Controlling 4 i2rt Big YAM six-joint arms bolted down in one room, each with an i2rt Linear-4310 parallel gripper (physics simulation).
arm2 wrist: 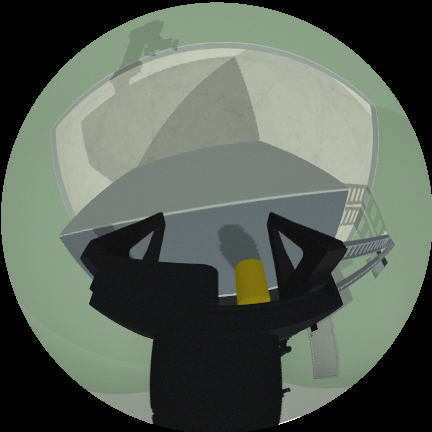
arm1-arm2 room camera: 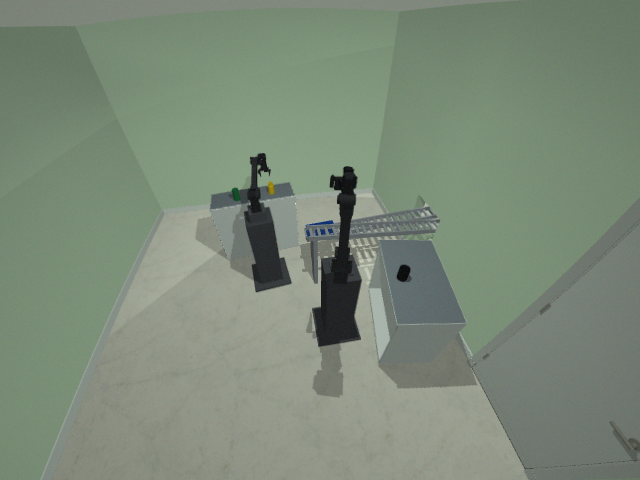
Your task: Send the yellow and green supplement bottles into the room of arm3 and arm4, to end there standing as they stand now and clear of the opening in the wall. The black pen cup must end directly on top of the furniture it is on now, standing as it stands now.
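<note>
The yellow bottle stands on the grey-topped cabinet at the back left. The green bottle stands on the same top, farther left; it does not show in the wrist view. Arm2's gripper is open; in its wrist view the bottle shows between the fingers, nearer the right one, its lower part cut off by the gripper body. In the room view, the back-left arm's gripper is above that cabinet. The nearer arm's gripper is high up. The black pen cup stands on the right cabinet.
Two roller tracks run to the opening in the right wall. A blue tray lies at their near-left end. Two dark arm pedestals stand on the floor. A door is at the right.
</note>
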